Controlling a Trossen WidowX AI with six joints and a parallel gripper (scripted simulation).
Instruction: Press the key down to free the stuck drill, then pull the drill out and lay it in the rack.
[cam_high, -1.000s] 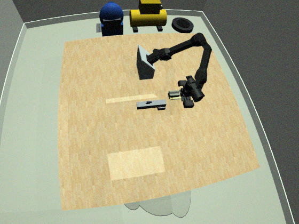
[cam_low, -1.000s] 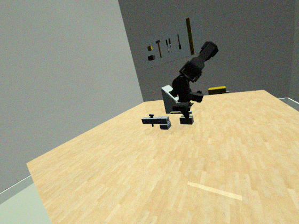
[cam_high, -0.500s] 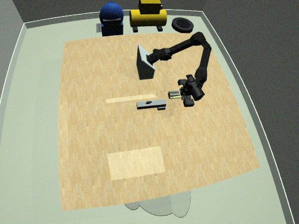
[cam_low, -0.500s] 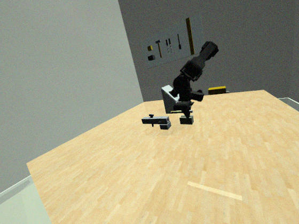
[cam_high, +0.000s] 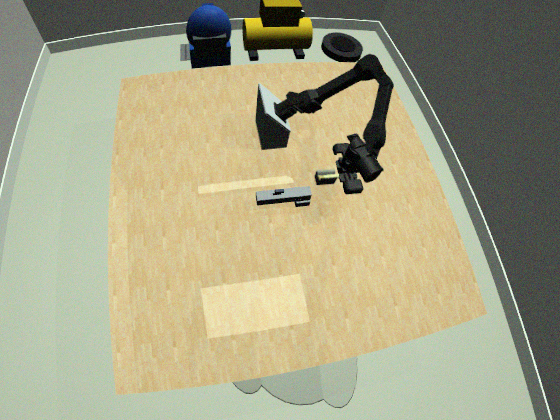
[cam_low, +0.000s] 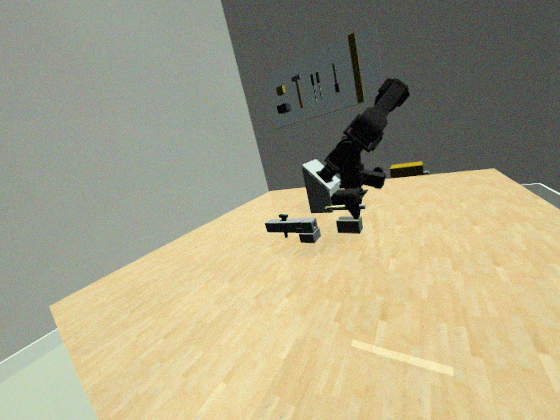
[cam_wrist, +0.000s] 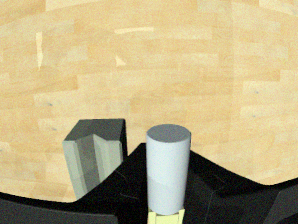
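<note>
Now: gripper tip 40 mm to the left of the drill bit and 30 mm below it. The rest, counted from my gripper tip: rack: 40 mm behind, 40 mm to the right, 40 mm below; then dark key: 50 mm ahead, 230 mm to the right, 10 mm below.
</note>
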